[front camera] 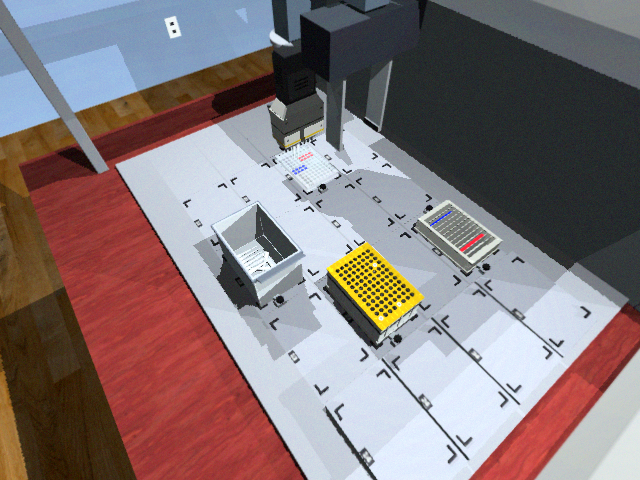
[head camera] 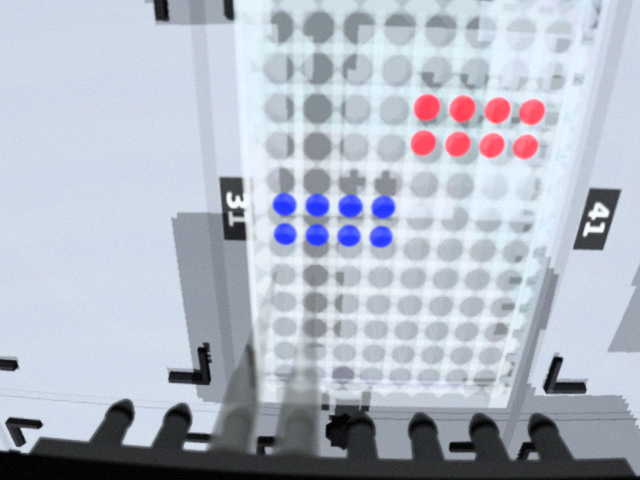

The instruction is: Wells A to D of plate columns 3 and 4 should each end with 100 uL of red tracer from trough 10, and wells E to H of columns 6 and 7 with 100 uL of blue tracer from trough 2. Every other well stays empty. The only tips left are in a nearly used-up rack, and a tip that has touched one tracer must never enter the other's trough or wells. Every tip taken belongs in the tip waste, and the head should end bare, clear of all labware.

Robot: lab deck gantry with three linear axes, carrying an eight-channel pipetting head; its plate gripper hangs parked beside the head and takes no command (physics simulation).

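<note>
The pipetting head (front camera: pixel 297 121) (head camera: pixel 330 467) stands over the back edge of the plate (front camera: pixel 323 174) (head camera: pixel 454 396). In the head view two pale tips (head camera: pixel 233 426) (head camera: pixel 298 426) sit on the third and fourth channels from the left; the other channels are bare. Red wells (front camera: pixel 306 156) (head camera: pixel 457 144) form two lines of four. Blue wells (front camera: pixel 299 169) (head camera: pixel 316 235) form two lines of four. The yellow tip rack (front camera: pixel 416 296) holds a few white tips. The trough rack (front camera: pixel 442 248) has a blue trough (front camera: pixel 440 218) and a red trough (front camera: pixel 472 242). I cannot make out the plate gripper.
The open tip waste bin (front camera: pixel 281 282) stands left of the tip rack, with used tips (front camera: pixel 255 260) inside. A gantry post (front camera: pixel 335 116) stands close right of the head. Black corner marks and small clips dot the pale deck (front camera: pixel 170 175).
</note>
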